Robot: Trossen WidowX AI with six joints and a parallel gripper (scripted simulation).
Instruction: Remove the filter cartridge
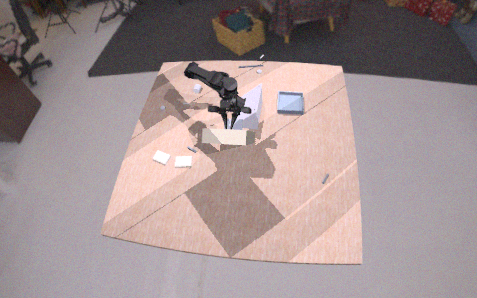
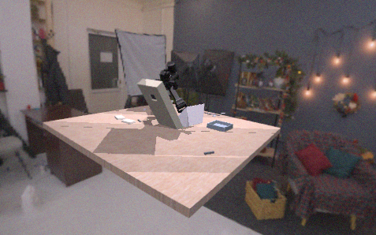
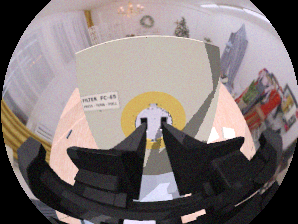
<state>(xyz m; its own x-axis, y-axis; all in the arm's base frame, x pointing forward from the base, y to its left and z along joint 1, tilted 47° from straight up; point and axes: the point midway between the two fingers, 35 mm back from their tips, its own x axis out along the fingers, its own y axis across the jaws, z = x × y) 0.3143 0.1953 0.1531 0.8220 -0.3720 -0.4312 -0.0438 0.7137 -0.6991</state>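
The round filter cartridge is 20 mm ahead of my gripper tip and 10 mm below it. The rest, counted from my gripper tip: small white block 460 mm behind, 340 mm to the right, 240 mm below; then service panel 30 mm behind, 80 mm below; then blue-grey tray 420 mm behind, 250 mm to the left, 260 mm below.
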